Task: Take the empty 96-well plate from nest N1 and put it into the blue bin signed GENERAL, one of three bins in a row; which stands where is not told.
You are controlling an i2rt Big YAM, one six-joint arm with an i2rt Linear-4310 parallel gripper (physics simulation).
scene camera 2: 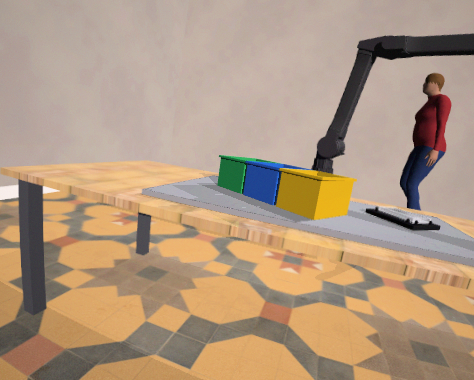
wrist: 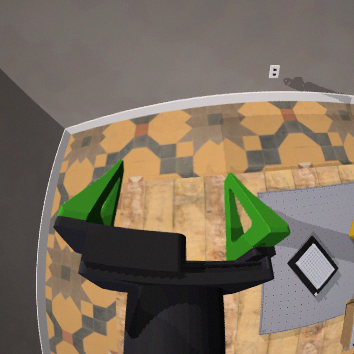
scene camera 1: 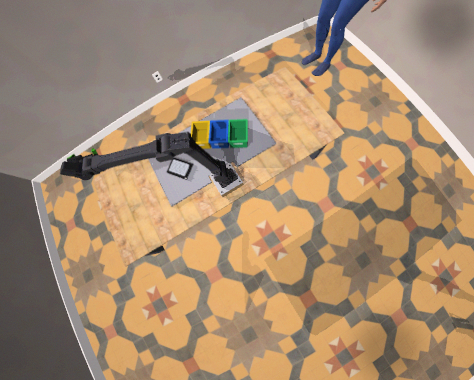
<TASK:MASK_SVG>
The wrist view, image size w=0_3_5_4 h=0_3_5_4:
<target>gripper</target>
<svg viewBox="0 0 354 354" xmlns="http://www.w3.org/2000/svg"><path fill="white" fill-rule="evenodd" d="M60 205L53 228L75 252L81 253L78 274L100 288L127 292L123 354L225 354L223 294L235 293L274 279L270 259L271 256L276 254L274 245L290 234L288 224L251 193L231 172L228 172L223 183L226 260L186 260L186 237L182 233L113 226L124 171L122 159L119 159L100 178ZM234 195L251 220L251 226L245 232L243 232L237 213Z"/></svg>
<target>white 96-well plate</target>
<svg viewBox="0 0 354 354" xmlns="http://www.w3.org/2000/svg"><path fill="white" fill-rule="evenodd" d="M312 243L295 264L317 289L324 283L334 268L318 247Z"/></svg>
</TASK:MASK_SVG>
